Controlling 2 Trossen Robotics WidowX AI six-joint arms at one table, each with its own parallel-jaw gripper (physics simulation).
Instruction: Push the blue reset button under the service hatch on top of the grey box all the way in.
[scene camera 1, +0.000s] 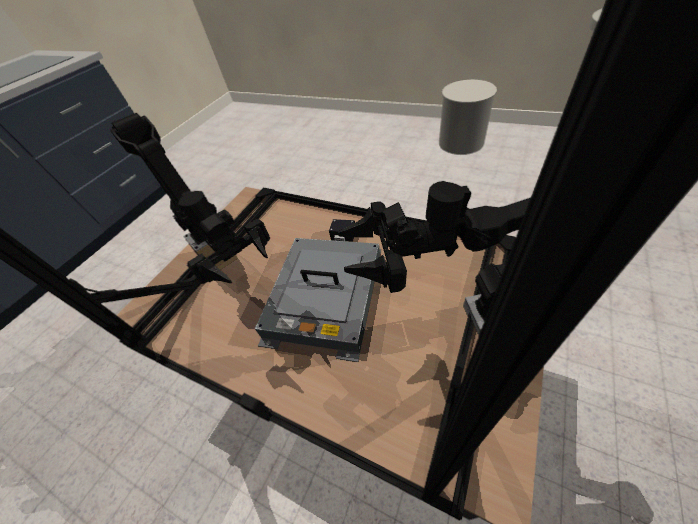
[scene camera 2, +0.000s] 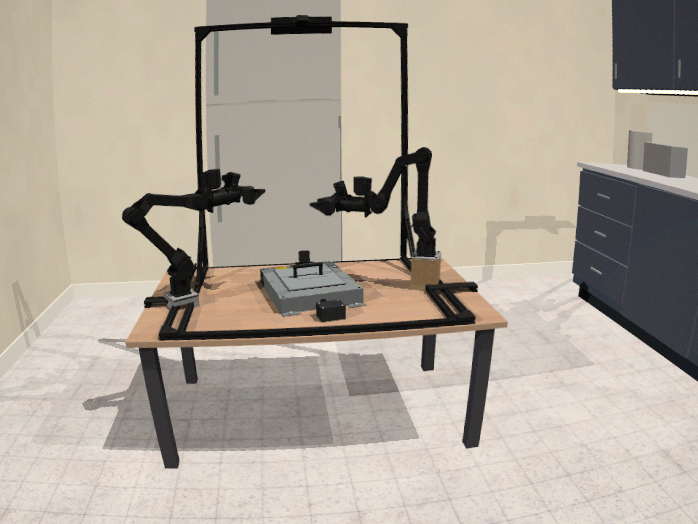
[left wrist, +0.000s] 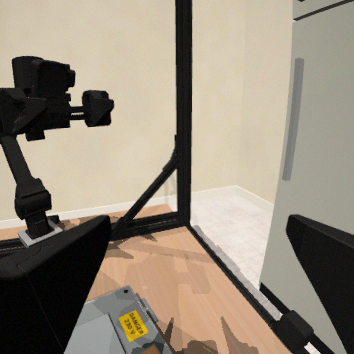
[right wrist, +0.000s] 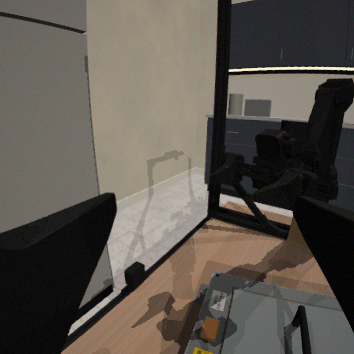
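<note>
The grey box (scene camera 1: 307, 337) (scene camera 2: 321, 301) (left wrist: 108, 300) (right wrist: 225, 280) lies on the table. Its service hatch (scene camera 1: 329, 304) (right wrist: 260, 320) lies flat and closed, with a black handle (scene camera 1: 320, 273) (scene camera 2: 307, 263) (right wrist: 302, 320) upright on it. The blue reset button does not show; what is under the hatch is hidden. My left gripper (scene camera 1: 248, 269) (scene camera 2: 311, 205) (left wrist: 199, 223) is open and empty, high up beside the box. My right gripper (scene camera 1: 343, 252) (scene camera 2: 263, 192) (right wrist: 206, 203) is open and empty, high up on the other side, its fingers overlapping the box in scene camera 1.
A small black block (scene camera 1: 342, 226) (scene camera 2: 330, 310) stands close beside the box. White, orange (scene camera 1: 306, 327) and yellow (scene camera 1: 329, 329) (left wrist: 133, 325) labels lie along one edge of its top. Black frame bars (scene camera 2: 315, 331) border the wooden table, with upright posts (scene camera 2: 404, 101) (left wrist: 183, 100).
</note>
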